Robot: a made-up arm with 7 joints. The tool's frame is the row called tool.
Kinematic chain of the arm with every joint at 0, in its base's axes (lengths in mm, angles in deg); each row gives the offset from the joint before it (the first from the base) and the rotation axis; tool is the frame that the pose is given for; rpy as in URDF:
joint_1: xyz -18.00 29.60 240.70 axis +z
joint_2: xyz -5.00 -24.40 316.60 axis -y
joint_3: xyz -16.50 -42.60 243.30 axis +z
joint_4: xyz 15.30 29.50 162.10 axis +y
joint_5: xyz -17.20 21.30 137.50 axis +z
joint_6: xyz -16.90 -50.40 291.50 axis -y
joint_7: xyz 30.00 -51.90 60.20 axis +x
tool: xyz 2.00 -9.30 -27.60 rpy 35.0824 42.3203 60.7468
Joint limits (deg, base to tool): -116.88..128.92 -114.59..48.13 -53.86..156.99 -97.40..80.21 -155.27..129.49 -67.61..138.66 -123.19..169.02
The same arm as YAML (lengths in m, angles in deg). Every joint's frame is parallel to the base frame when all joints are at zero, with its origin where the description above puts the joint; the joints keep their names.
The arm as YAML. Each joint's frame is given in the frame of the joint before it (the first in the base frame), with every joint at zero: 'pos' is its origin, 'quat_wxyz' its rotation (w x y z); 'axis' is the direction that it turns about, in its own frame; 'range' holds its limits. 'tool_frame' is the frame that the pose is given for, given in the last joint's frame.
length_unit: m
angle_unit: deg
joints:
  - joint: joint_1
    pos: [-0.018, 0.0296, 0.2407]
    quat_wxyz: [1.0, 0.0, 0.0, 0.0]
    axis: "+z"
    range: [-116.88, 128.92]
  - joint: joint_2
    pos: [-0.005, -0.0244, 0.3166]
    quat_wxyz: [1.0, 0.0, 0.0, 0.0]
    axis: "-y"
    range: [-114.59, 48.13]
  - joint: joint_3
    pos: [-0.0165, -0.0426, 0.2433]
    quat_wxyz: [1.0, 0.0, 0.0, 0.0]
    axis: "+z"
    range: [-53.86, 156.99]
  - joint: joint_4
    pos: [0.0153, 0.0295, 0.1621]
    quat_wxyz: [1.0, 0.0, 0.0, 0.0]
    axis: "+y"
    range: [-97.4, 80.21]
  - joint: joint_5
    pos: [-0.0172, 0.0213, 0.1375]
    quat_wxyz: [1.0, 0.0, 0.0, 0.0]
    axis: "+z"
    range: [-155.27, 129.49]
  - joint: joint_6
    pos: [-0.0169, -0.0504, 0.2915]
    quat_wxyz: [1.0, 0.0, 0.0, 0.0]
    axis: "-y"
    range: [-67.61, 138.66]
  - joint: joint_7
    pos: [0.03, -0.0519, 0.0602]
    quat_wxyz: [1.0, 0.0, 0.0, 0.0]
    axis: "+x"
    range: [-123.19, 169.02]
tool_frame:
  pos: [0.002, -0.0093, -0.0276]
  quat_wxyz: [0.822176, 0.068459, 0.439069, 0.355752]

